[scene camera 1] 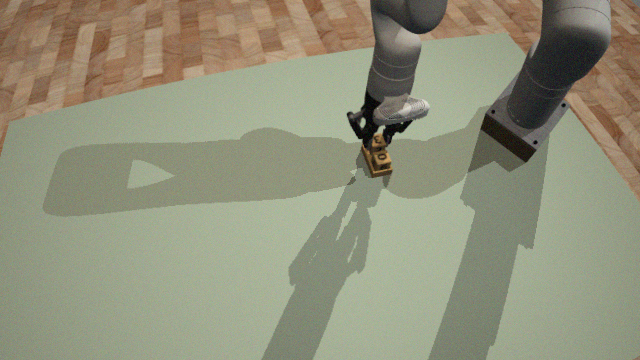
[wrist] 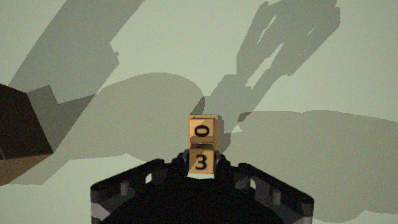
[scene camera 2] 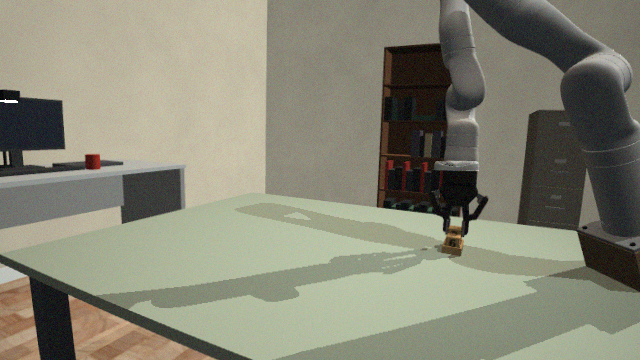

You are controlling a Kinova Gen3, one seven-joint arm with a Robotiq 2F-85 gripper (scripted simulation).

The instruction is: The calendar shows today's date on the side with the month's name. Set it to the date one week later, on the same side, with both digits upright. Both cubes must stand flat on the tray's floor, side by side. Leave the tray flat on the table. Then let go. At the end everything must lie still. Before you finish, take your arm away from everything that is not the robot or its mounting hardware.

Labels:
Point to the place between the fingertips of the gripper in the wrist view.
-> At 201, 156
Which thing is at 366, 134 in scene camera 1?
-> The gripper.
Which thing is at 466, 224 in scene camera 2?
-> The gripper.

